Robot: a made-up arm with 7 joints.
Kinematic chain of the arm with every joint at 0, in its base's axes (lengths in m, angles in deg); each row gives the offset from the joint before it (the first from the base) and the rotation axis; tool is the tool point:
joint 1: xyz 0 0 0.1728 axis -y
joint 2: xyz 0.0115 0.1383 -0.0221 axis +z
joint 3: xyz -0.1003 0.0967 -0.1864 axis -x
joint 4: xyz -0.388 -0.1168 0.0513 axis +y
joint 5: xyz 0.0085 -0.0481 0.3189 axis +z
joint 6: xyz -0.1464 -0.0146 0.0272 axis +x
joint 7: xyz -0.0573 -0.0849 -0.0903 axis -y
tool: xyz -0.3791 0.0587 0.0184
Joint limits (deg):
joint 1: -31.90..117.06
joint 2: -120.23..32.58
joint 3: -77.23..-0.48
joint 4: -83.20..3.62
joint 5: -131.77..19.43
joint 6: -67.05..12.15
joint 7: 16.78..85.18
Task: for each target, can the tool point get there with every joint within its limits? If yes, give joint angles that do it. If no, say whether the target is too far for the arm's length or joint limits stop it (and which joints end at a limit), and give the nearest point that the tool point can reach.
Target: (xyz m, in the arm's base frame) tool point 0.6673 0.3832 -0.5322
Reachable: yes | joints 90.40 -18.64 -23.07 -63.56 -3.66 -17.26 39.18
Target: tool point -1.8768 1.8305 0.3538
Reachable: no: too far | nearest point -0.9485 0.9384 0.1486 | short by 1.304 m
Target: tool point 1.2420 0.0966 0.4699
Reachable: no: joint limits stop it (at a limit: joint 2, joint 3, joint 4) | nearest point 0.9289 0.4481 0.3950 | short by 0.477 m
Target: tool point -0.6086 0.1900 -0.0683
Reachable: yes | joints 32.75 17.86 -64.59 -70.18 -114.02 -44.84 52.39
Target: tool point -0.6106 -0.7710 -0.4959
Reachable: no: joint limits stop it (at a limit: joint 2, joint 5, joint 6, joint 7) | nearest point -0.5835 -0.7116 -0.4663 | short by 0.072 m
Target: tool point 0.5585 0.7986 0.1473
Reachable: yes | joints 16.70 -95.96 -36.61 -74.29 -102.61 -58.90 64.78
